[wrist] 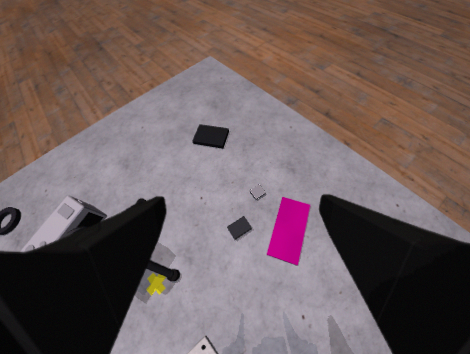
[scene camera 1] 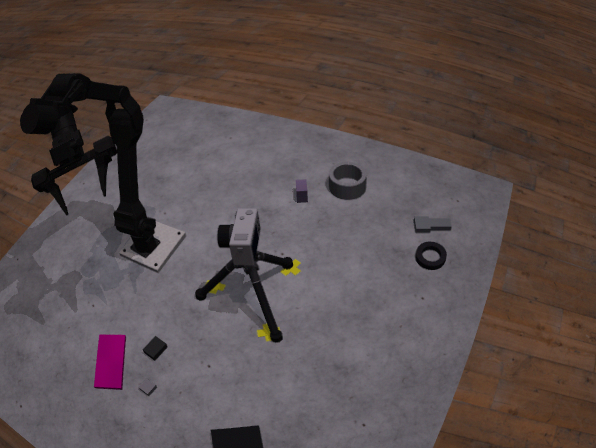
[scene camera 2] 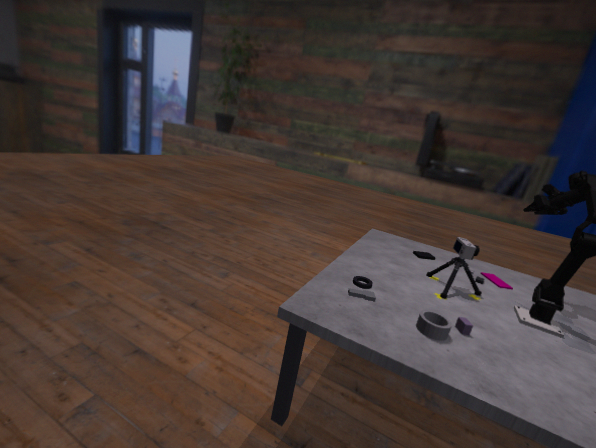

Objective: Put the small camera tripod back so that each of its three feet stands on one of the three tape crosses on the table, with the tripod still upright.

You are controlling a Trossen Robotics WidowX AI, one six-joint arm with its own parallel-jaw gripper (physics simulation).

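Frame: origin at the arm's base, x back, y left, z down, level; centimetres.
Where they show: gripper, fingertip midpoint: (wrist: 243,203) (scene camera 1: 85,205) (scene camera 2: 529,212); arm's base, origin of the base link: (scene camera 1: 145,245) (scene camera 2: 539,318).
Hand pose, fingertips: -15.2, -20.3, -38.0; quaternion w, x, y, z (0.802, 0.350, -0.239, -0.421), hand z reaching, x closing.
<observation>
Things, the pixels of their top centre, and the offset from my fingertips, as dx, dy, dz. "spot": a spot on its surface instead.
- left yellow cross, surface spot: (scene camera 1: 215,285) spot: -11.6, +18.1, +33.7
- front foot, surface spot: (scene camera 1: 276,336) spot: -28.9, +16.1, +37.8
- front cross, middle of its top: (scene camera 1: 268,332) -26.2, +17.0, +39.3
- back right foot, surface spot: (scene camera 1: 287,262) spot: -19.7, +34.4, +37.1
- third cross, middle of its top: (scene camera 1: 290,267) -20.0, +35.2, +39.3
- magenta block, middle of its top: (scene camera 1: 109,360) (wrist: 289,228) (scene camera 2: 496,279) -0.9, -12.0, +38.6
- small dark block, middle of its top: (scene camera 1: 154,346) (wrist: 239,227) -7.9, -2.0, +37.9
- black slab, middle of its top: (scene camera 1: 236,441) (wrist: 210,134) (scene camera 2: 424,254) -37.2, -10.7, +37.9
- grey ring, middle of its top: (scene camera 1: 347,173) (scene camera 2: 435,318) -17.6, +66.3, +34.6
- purple block, middle of its top: (scene camera 1: 301,185) (scene camera 2: 465,321) -9.1, +56.9, +35.4
- black ring, middle of its top: (scene camera 1: 431,253) (scene camera 2: 363,280) (wrist: 3,220) -48.0, +54.8, +37.9
- grey bar, middle of its top: (scene camera 1: 433,222) (scene camera 2: 362,292) -44.1, +64.8, +37.9
The black tripod (scene camera 1: 263,300) (scene camera 2: 451,281) stands upright with a grey-white camera (scene camera 1: 245,230) (scene camera 2: 466,248) (wrist: 57,222) on top. In scene camera 1, its left foot (scene camera 1: 201,294) is off the left yellow cross (scene camera 1: 216,286), to the lower left. The front foot (scene camera 1: 276,336) is at the right side of the front cross (scene camera 1: 263,332). The back right foot (scene camera 1: 287,262) is at the upper edge of the third cross (scene camera 1: 293,268). In the wrist view one foot (wrist: 173,275) is beside a cross (wrist: 156,284). My gripper (scene camera 1: 85,204) (wrist: 243,203) is open and empty, high above the table, left of the tripod.
A magenta block (scene camera 1: 110,361) (scene camera 2: 496,280) (wrist: 289,231), a small dark block (scene camera 1: 155,348) (wrist: 239,228) and a black slab (scene camera 1: 237,438) (wrist: 211,136) lie around the tripod. A grey ring (scene camera 1: 347,190), purple block (scene camera 1: 301,191), black ring (scene camera 1: 421,262) and grey bar (scene camera 1: 423,224) are farther off.
</observation>
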